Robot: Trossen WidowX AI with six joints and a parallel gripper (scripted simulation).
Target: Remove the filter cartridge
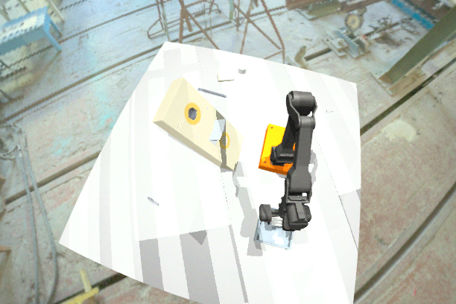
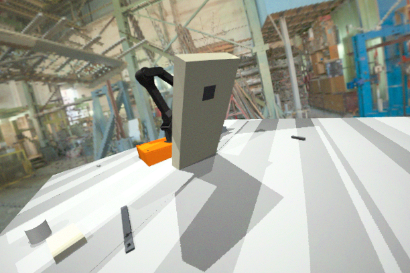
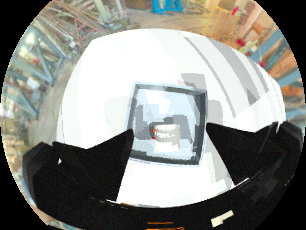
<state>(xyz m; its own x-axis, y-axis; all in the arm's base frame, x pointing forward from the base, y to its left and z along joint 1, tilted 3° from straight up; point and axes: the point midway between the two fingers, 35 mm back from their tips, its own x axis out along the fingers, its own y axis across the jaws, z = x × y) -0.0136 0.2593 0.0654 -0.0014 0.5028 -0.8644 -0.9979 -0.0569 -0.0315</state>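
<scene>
Right now my gripper tip is 20 mm to the left of the round filter cartridge and 50 mm above it. Round my gripper tip: tray (10 mm to the left, 70 mm below); cream block (300 mm ahead, 760 mm to the right, 70 mm below); grey bar (540 mm ahead, 30 mm to the right, 80 mm below).
</scene>
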